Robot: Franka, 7 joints.
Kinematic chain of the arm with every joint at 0, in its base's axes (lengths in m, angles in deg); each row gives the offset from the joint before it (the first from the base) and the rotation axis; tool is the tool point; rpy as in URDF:
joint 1: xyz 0 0 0.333 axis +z
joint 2: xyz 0 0 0 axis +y
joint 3: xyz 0 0 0.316 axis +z
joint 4: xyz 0.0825 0 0 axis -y
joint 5: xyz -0.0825 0 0.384 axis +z
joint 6: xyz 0 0 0 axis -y
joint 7: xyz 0.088 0 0 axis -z
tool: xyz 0 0 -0.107 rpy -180 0 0
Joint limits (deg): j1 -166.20..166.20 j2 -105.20..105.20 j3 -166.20..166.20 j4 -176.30..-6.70 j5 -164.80..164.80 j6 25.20..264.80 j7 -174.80..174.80
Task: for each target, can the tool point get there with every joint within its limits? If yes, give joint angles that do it. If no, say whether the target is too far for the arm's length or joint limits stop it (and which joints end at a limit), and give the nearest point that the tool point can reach.
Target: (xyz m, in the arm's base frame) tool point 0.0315 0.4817 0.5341
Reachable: yes | joints 67.06 -20.99 17.66 -131.72 1.98 137.51 -87.60
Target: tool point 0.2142 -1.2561 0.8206
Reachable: no: too far | nearest point 0.1347 -0.7898 0.6396 | short by 0.506 m
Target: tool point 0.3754 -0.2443 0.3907
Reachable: yes | joints -124.30 2.05 87.09 -154.39 -14.44 227.82 -135.59
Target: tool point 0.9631 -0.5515 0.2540
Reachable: no: too far | nearest point 0.7426 -0.4252 0.2721 | short by 0.255 m
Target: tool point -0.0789 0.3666 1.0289
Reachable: yes | joints -57.11 -61.30 18.74 -50.19 -12.25 107.07 -94.35
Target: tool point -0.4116 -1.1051 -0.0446
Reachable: no: too far | nearest point -0.2852 -0.7656 0.0714 | short by 0.380 m
